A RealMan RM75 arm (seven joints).
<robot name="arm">
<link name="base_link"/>
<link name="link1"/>
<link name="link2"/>
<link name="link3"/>
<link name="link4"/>
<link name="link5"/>
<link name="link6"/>
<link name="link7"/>
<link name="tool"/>
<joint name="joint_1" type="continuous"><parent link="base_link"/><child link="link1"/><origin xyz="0 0 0.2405" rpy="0 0 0"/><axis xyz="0 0 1"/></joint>
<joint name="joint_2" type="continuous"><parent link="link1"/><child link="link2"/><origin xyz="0 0 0" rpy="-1.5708 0 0"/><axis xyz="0 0 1"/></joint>
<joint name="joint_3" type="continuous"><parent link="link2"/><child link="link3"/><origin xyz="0 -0.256 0" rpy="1.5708 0 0"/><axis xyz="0 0 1"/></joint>
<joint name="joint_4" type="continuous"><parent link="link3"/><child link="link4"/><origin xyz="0 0 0" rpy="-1.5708 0 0"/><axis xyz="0 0 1"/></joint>
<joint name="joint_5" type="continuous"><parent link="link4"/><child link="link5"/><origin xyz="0 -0.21 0" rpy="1.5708 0 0"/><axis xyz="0 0 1"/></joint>
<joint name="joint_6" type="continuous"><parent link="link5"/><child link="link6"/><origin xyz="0 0 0" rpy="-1.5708 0 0"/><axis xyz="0 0 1"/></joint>
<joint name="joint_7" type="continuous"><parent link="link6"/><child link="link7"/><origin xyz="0 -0.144 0" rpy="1.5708 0 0"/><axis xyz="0 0 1"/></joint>
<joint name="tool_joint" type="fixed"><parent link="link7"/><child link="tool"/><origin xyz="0 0 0" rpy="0 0 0"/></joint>
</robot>
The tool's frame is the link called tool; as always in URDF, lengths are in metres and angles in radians. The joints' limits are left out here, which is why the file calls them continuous.
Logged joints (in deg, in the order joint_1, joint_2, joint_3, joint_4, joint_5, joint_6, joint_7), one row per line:
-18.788, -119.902, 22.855, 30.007, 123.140, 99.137, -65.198
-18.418, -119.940, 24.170, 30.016, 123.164, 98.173, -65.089
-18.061, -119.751, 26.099, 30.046, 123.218, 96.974, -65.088
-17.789, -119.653, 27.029, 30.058, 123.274, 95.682, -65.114
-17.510, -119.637, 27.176, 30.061, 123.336, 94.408, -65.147
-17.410, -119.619, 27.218, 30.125, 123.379, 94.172, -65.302
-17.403, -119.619, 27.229, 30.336, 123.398, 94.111, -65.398
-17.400, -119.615, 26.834, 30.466, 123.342, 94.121, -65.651
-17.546, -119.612, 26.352, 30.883, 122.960, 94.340, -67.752
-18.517, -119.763, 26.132, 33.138, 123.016, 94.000, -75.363
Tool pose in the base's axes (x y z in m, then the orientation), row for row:
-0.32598, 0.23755, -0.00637, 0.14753, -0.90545, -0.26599, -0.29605
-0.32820, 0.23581, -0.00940, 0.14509, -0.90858, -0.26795, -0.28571
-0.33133, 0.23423, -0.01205, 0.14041, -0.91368, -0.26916, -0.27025
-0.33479, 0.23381, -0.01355, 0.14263, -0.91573, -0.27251, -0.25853
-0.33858, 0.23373, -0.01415, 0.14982, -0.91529, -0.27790, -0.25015
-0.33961, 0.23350, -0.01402, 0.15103, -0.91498, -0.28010, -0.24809
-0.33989, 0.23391, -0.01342, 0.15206, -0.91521, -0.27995, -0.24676
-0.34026, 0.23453, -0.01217, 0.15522, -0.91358, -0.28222, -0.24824
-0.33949, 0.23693, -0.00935, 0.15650, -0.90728, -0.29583, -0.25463
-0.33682, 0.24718, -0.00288, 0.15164, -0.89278, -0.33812, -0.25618
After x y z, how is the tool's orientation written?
As a quaternion, w x y z.
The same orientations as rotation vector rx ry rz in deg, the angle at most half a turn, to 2 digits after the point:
-149.25, -43.84, -48.80
-149.97, -44.23, -47.16
-151.21, -44.54, -44.73
-151.36, -45.04, -42.73
-150.68, -45.75, -41.18
-150.53, -46.08, -40.81
-150.48, -46.03, -40.57
-149.95, -46.32, -40.74
-148.81, -48.52, -41.76
-146.82, -55.61, -42.13

